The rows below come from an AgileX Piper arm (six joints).
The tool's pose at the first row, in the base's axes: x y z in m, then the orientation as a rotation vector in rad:
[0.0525, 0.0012, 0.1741, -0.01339, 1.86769, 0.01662]
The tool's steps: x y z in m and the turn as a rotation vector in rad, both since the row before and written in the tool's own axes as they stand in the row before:
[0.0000, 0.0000, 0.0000, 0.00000, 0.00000, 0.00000]
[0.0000, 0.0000, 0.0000, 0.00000, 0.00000, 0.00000]
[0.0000, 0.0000, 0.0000, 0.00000, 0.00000, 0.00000]
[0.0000, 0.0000, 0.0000, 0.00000, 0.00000, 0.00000]
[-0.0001, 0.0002, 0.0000, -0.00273, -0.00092, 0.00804]
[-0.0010, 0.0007, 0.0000, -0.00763, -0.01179, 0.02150]
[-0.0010, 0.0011, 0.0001, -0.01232, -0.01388, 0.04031]
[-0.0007, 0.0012, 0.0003, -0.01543, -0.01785, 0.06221]
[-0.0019, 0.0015, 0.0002, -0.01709, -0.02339, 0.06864]
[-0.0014, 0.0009, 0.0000, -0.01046, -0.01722, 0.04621]
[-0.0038, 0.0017, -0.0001, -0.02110, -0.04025, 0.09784]
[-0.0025, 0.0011, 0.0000, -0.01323, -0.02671, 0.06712]
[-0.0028, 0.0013, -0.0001, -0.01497, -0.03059, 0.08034]
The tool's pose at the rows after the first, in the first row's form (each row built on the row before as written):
[0.0525, 0.0012, 0.1741, -0.01339, 1.86769, 0.01662]
[0.0525, 0.0012, 0.1741, -0.01339, 1.86769, 0.01662]
[0.0525, 0.0012, 0.1741, -0.01339, 1.86769, 0.01662]
[0.0525, 0.0012, 0.1741, -0.01339, 1.86769, 0.01662]
[0.0525, 0.0014, 0.1742, -0.00776, 1.86682, 0.02473]
[0.0528, 0.0021, 0.1752, 0.00717, 1.85503, 0.04667]
[0.0532, 0.0032, 0.1762, 0.03624, 1.84070, 0.08588]
[0.0537, 0.0044, 0.1769, 0.08324, 1.82114, 0.14288]
[0.0543, 0.0056, 0.1789, 0.13492, 1.79422, 0.20512]
[0.0546, 0.0062, 0.1804, 0.17033, 1.77380, 0.24563]
[0.0553, 0.0069, 0.1844, 0.24567, 1.72444, 0.32908]
[0.0557, 0.0071, 0.1871, 0.29753, 1.68979, 0.38466]
[0.0560, 0.0071, 0.1902, 0.35938, 1.64784, 0.44997]

